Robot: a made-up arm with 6 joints. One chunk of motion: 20 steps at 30 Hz.
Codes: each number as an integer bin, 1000 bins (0 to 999) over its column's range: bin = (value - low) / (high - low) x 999, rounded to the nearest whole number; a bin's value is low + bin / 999 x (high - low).
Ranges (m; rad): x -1..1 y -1..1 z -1..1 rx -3.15..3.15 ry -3.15..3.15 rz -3.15..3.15
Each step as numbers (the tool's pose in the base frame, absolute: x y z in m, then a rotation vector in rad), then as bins.
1 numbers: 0.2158 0.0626 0.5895 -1.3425 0.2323 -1.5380
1 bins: 607 531 794 287 536 256
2 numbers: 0.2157 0.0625 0.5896 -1.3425 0.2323 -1.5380
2 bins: 607 531 794 287 536 256
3 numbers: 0.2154 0.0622 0.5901 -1.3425 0.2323 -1.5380
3 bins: 607 531 794 287 536 256
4 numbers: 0.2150 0.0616 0.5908 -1.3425 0.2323 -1.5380
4 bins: 607 530 795 287 536 256
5 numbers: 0.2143 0.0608 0.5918 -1.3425 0.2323 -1.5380
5 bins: 607 530 795 287 536 256
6 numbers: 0.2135 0.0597 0.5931 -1.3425 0.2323 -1.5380
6 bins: 606 529 796 287 536 256
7 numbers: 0.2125 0.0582 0.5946 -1.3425 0.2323 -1.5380
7 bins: 606 529 797 287 536 256
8 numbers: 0.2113 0.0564 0.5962 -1.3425 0.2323 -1.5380
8 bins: 605 528 797 287 536 256
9 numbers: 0.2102 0.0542 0.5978 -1.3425 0.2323 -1.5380
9 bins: 604 527 798 287 536 256
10 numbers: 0.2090 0.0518 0.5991 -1.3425 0.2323 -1.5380
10 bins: 604 525 799 287 536 256
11 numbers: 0.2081 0.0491 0.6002 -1.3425 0.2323 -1.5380
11 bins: 603 524 799 287 536 256
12 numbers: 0.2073 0.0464 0.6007 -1.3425 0.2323 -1.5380
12 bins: 603 523 800 287 536 256
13 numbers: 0.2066 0.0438 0.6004 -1.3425 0.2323 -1.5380
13 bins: 603 521 799 287 536 256
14 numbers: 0.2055 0.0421 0.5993 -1.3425 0.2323 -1.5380
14 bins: 602 521 799 287 536 256
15 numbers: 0.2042 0.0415 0.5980 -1.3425 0.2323 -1.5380
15 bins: 601 520 798 287 536 256
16 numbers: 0.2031 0.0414 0.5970 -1.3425 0.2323 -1.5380
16 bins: 601 520 798 287 536 256
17 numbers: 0.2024 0.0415 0.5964 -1.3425 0.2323 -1.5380
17 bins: 601 520 797 287 536 256
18 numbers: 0.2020 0.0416 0.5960 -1.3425 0.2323 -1.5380
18 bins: 600 520 797 287 536 256
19 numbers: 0.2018 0.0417 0.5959 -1.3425 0.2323 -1.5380
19 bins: 600 520 797 287 536 256
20 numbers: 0.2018 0.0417 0.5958 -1.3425 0.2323 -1.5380
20 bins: 600 520 797 287 536 256
